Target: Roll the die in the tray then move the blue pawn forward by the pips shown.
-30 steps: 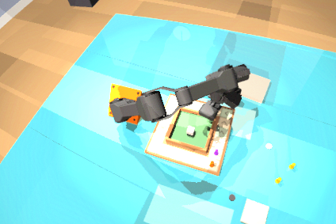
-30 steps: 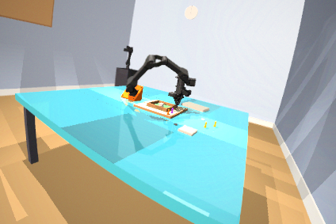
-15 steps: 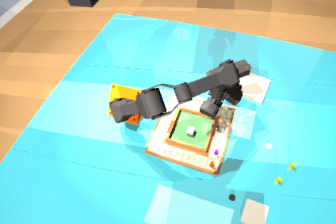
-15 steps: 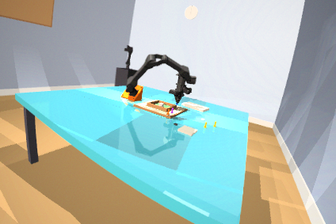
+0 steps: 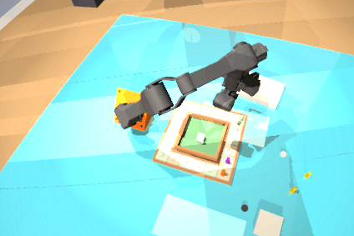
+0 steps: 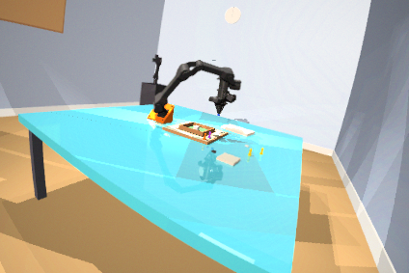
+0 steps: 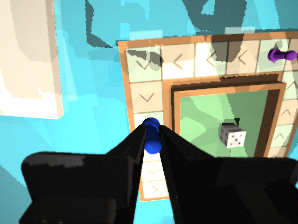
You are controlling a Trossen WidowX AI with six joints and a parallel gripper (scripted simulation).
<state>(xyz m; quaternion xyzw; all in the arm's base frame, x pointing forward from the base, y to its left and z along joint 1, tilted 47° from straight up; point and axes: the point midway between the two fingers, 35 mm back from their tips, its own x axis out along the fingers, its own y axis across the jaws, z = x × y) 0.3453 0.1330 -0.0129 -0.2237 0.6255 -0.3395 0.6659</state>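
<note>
The green tray lies 110 mm to the right of my gripper tip, 110 mm below it and 70 mm behind it. Round my gripper tip: purple pawn: 180 mm to the right, 90 mm below, 40 mm ahead; white die: 120 mm to the right, 90 mm below, 70 mm behind; blue pawn: right at my gripper tip.
</note>
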